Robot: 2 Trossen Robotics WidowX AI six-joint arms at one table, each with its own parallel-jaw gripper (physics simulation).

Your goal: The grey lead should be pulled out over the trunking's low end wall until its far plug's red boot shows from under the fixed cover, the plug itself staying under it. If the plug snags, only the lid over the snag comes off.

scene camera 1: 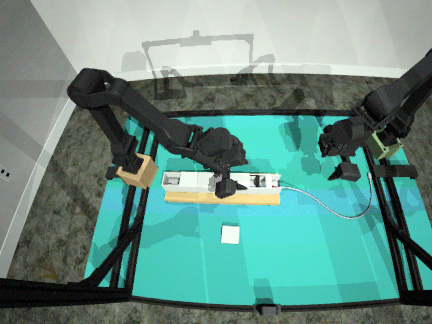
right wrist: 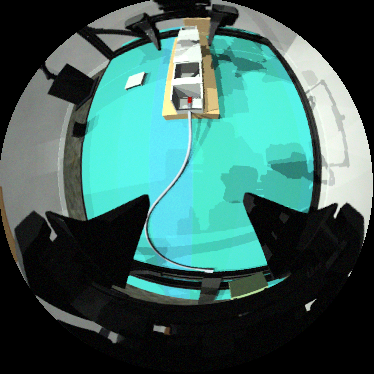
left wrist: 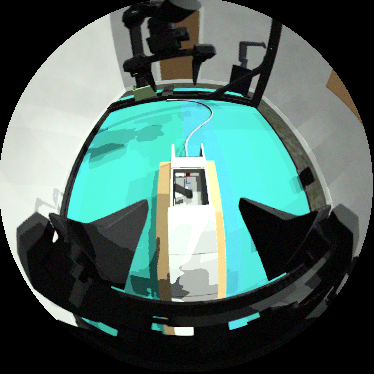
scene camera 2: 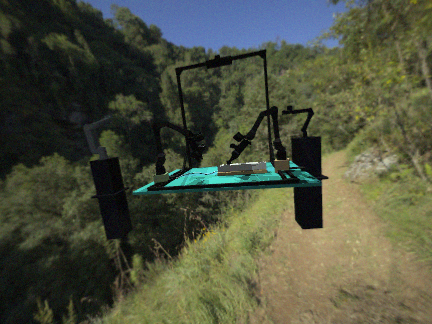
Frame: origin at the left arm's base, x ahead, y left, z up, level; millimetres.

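Seen in the pictures: left gripper, fingertip midpoint: (scene camera 1: 247, 176) (right wrist: 183, 45) (left wrist: 194, 203) (scene camera 2: 230, 160); right gripper, fingertip midpoint: (scene camera 1: 325, 168) (right wrist: 197, 198) (left wrist: 174, 87) (scene camera 2: 201, 161); left arm's base, link origin: (scene camera 1: 132, 164) (scene camera 2: 281, 159); right arm's base, link origin: (scene camera 1: 386, 138) (left wrist: 142, 84) (scene camera 2: 160, 173).
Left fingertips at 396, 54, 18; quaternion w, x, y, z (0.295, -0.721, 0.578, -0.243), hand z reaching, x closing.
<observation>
Pixels of each thing's top centre, then the offset from my left fingertips to it, as dx, dy, dz. "spot": a spot on its surface instead.
- fixed cover, top centre: (left wrist: 188, 161) (right wrist: 185, 80) (scene camera 1: 269, 181) +69, +18, -36
- red boot, top centre: (left wrist: 187, 172) (right wrist: 189, 96) +75, +19, -77
- loose white lid, top centre: (scene camera 1: 230, 234) (right wrist: 133, 79) -9, -168, -100
- dark bar, surface spot: (left wrist: 183, 191) spot: +31, +17, -57
The white trunking (scene camera 1: 187, 181) (scene camera 2: 242, 167) (left wrist: 191, 227) lies on a tan base. It has closed lids, an open bay, and the fixed cover (left wrist: 189, 161) (right wrist: 186, 81) near the low end wall. A red boot (left wrist: 188, 175) (right wrist: 190, 100) shows in the end bay beside the cover in the right wrist view; the plug is mostly hidden there. The grey lead (scene camera 1: 347, 218) (left wrist: 211, 114) (right wrist: 189, 150) runs over the end wall and curves across the mat. My left gripper (left wrist: 194, 203) is open above the lids. My right gripper (right wrist: 197, 198) is open above the mat, apart from the lead.
A loose white lid (scene camera 1: 230, 234) (right wrist: 135, 80) lies on the mat in front of the trunking. A dark bar (left wrist: 183, 191) shows in the open bay. A tan block (scene camera 1: 138, 171) and a green block (scene camera 1: 384, 145) stand at the arm mounts. Black frame rails border the table.
</observation>
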